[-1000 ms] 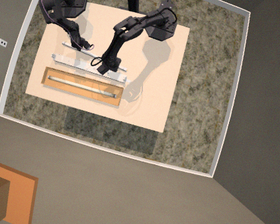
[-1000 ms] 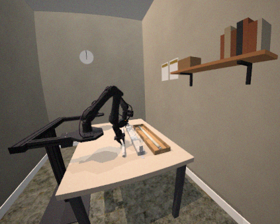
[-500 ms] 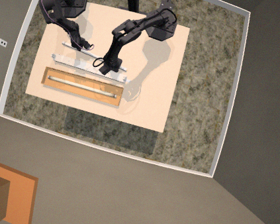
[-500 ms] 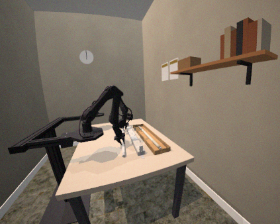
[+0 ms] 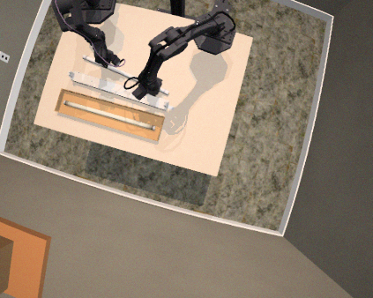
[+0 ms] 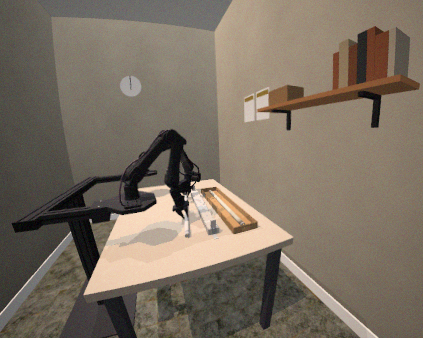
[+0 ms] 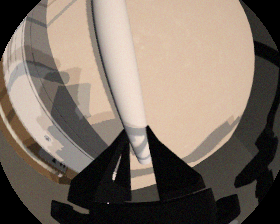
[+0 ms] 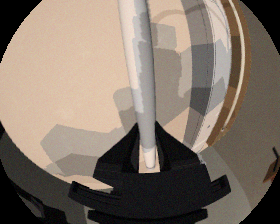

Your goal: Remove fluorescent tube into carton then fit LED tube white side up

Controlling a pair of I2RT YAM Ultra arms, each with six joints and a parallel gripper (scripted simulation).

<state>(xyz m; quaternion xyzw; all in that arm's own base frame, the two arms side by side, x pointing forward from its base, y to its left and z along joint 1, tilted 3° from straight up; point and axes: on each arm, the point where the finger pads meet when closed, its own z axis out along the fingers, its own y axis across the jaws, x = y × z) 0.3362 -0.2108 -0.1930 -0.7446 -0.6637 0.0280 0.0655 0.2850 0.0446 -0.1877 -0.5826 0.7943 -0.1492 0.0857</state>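
Now: right hand 12 cm to the right of the LED tube, 2 cm short of it and 1 cm above it. Round my right hand: carton 28 cm ahead, 10 cm to the left; light fixture 13 cm ahead, 12 cm to the left, 3 cm above; old fluorescent tube 28 cm ahead, 10 cm to the left.
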